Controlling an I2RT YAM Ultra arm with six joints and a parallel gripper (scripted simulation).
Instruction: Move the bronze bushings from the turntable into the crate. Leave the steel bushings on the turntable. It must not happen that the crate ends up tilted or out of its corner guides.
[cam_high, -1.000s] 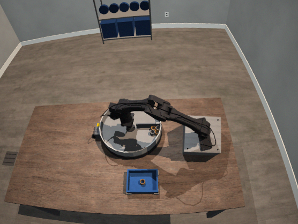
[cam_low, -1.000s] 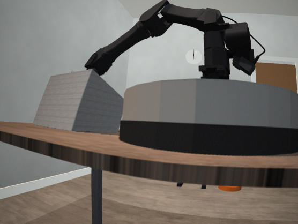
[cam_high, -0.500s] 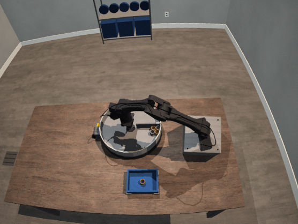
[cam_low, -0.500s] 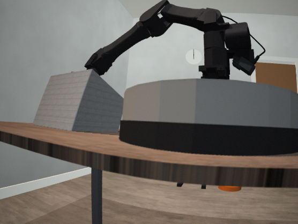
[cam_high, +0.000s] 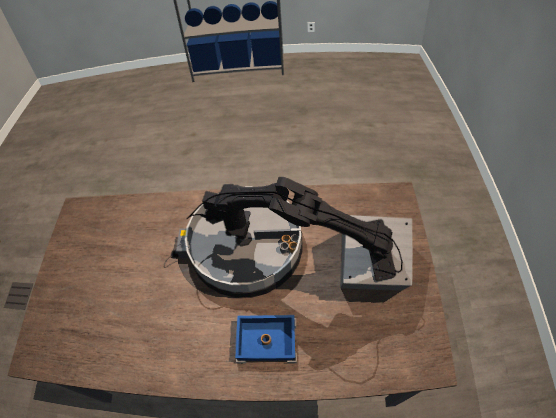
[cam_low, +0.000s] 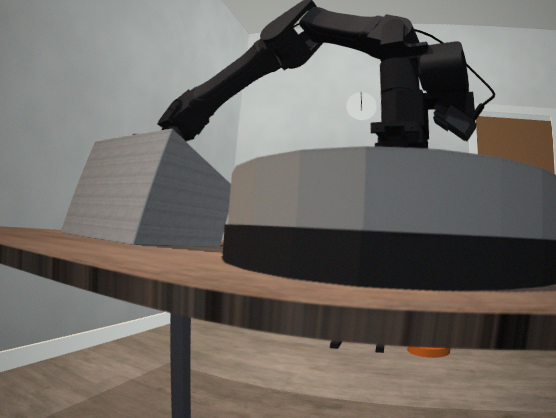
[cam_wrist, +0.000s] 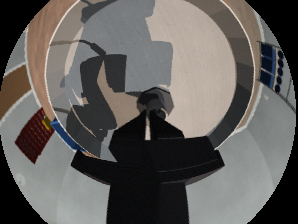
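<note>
Right now my hand is 10 mm to the left of the grey turntable and 30 mm above it. Round my hand: blue crate 40 mm behind, 370 mm to the left, 60 mm below.
</note>
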